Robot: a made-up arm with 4 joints.
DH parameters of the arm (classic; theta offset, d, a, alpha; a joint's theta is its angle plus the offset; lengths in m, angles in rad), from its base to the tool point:
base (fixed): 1.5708 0.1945 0 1.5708
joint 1: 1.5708 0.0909 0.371 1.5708
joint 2: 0 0.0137 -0.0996 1.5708
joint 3: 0 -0.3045 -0.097 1.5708
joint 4: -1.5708 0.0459 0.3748 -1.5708
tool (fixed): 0 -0.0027 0 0
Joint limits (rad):
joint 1: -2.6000..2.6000
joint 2: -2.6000..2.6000
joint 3: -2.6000..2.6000
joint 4: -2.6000..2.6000
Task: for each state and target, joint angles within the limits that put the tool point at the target. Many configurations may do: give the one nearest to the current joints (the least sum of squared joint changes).
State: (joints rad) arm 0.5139 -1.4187 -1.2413 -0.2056
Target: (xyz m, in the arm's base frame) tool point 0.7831 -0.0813 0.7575
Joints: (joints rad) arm 0.4314 -0.6646 -0.8531 -0.3736
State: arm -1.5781 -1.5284 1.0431 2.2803
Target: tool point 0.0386 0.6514 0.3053
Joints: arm -1.0746 -1.4097 0.9698 1.7431
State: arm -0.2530 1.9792 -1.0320 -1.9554
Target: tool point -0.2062 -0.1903 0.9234
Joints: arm 0.3710 2.6000 -0.3118 -2.2739
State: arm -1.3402 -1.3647 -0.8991 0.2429
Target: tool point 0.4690 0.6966 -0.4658
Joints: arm -2.2892 -1.2480 -0.9740 0.1025
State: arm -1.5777 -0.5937 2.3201 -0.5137
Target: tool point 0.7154 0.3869 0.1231
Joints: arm -2.2158 0.3052 2.3890 -0.6497
